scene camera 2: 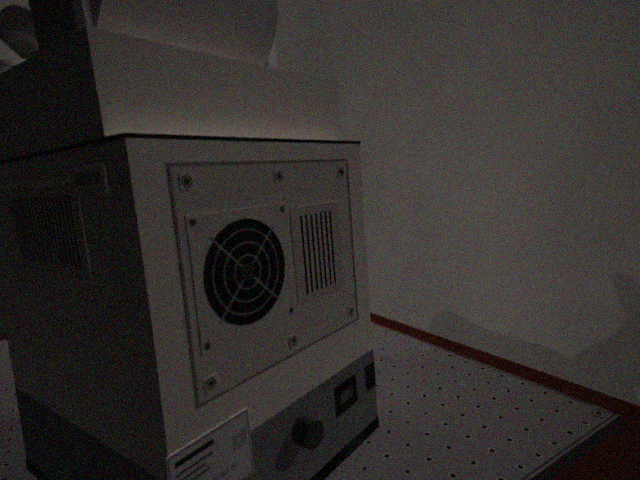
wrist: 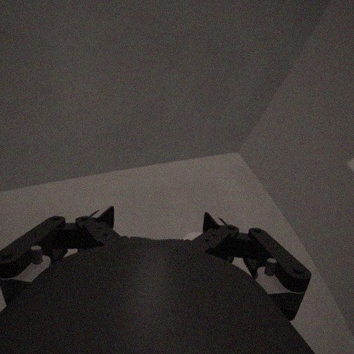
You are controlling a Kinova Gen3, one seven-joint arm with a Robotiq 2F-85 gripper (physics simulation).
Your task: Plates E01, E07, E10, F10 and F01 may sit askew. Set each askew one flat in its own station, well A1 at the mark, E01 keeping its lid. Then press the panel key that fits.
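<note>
My gripper (wrist: 158,219) shows in the wrist view with its two dark fingers spread wide apart, open, with no object between them. Behind the fingers are pale, plain wall-like surfaces that meet at a corner. The plates E01, E07, E10, F10 and F01, their stations and the panel keys cannot be made out in either view. The gripper cannot be made out in the scene view. Both views are dark and grainy.
In the scene view a large box-shaped instrument (scene camera 2: 268,369) with a round fan grille (scene camera 2: 248,271), a vent (scene camera 2: 317,251) and a dark knob (scene camera 2: 308,432) fills the left and middle. A perforated board (scene camera 2: 454,408) with a red edge (scene camera 2: 465,351) lies to its right, before a plain wall (scene camera 2: 506,155).
</note>
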